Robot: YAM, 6 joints.
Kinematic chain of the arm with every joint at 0, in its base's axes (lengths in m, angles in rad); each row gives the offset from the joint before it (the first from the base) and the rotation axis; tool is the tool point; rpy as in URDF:
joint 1: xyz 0 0 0.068 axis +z
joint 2: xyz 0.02 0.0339 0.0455 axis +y
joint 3: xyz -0.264 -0.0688 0 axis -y
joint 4: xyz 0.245 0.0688 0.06 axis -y
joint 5: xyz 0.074 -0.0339 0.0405 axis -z
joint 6: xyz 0.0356 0 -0.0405 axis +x
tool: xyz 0 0 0 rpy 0 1.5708 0
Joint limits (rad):
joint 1: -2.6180..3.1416
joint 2: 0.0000..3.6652
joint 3: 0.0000..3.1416
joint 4: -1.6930..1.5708
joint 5: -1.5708..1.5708
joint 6: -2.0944..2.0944
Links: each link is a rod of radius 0.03 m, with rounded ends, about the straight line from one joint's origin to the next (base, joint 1, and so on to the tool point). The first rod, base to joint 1, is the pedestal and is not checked.
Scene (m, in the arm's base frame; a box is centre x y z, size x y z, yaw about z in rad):
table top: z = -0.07
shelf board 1: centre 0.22 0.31 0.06 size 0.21 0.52 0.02 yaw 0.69
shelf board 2: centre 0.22 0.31 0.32 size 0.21 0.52 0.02 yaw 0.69
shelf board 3: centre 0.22 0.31 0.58 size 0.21 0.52 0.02 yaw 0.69
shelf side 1: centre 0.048 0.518 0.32 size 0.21 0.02 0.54 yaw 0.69
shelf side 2: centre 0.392 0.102 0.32 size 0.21 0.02 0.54 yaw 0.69
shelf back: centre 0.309 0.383 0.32 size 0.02 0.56 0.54 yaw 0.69
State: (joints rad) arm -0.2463 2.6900 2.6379 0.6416 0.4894 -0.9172
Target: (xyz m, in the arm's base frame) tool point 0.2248 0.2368 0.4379
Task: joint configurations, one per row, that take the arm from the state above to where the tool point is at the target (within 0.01 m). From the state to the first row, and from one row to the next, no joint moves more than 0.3 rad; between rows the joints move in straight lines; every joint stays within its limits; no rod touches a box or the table.
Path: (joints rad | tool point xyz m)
1: -0.2473 2.4262 2.4728 0.6184 0.5085 -0.9239 | 0.5231 -0.1499 0.4229
2: -0.2483 2.1624 2.3077 0.5953 0.5276 -0.9305 | 0.4592 -0.1349 0.4982
3: -0.2492 1.8985 2.1425 0.5721 0.5468 -0.9372 | 0.3828 -0.1165 0.5569
4: -0.2502 1.6347 1.9774 0.5489 0.5659 -0.9439 | 0.2983 -0.0959 0.5968
5: -0.2512 1.3709 1.8123 0.5257 0.5850 -0.9505 | 0.2105 -0.0743 0.6165
6: -0.2522 1.1071 1.6472 0.5026 0.6041 -0.9572 | 0.1240 -0.0528 0.6163
7: -0.2532 0.8433 1.4821 0.4794 0.6232 -0.9639 | 0.0435 -0.0327 0.5975
8: 0.0275 0.9829 1.4424 0.4358 0.6077 -0.9522 | 0.1316 -0.0167 0.5762
9: 0.3081 1.1225 1.4028 0.3923 0.5921 -0.9405 | 0.2018 0.0434 0.5414
10: 0.5888 1.2621 1.3632 0.3488 0.5765 -0.9289 | 0.2361 0.1344 0.4946
11: 0.8694 1.4017 1.3236 0.3052 0.5609 -0.9172 | 0.2248 0.2368 0.4379

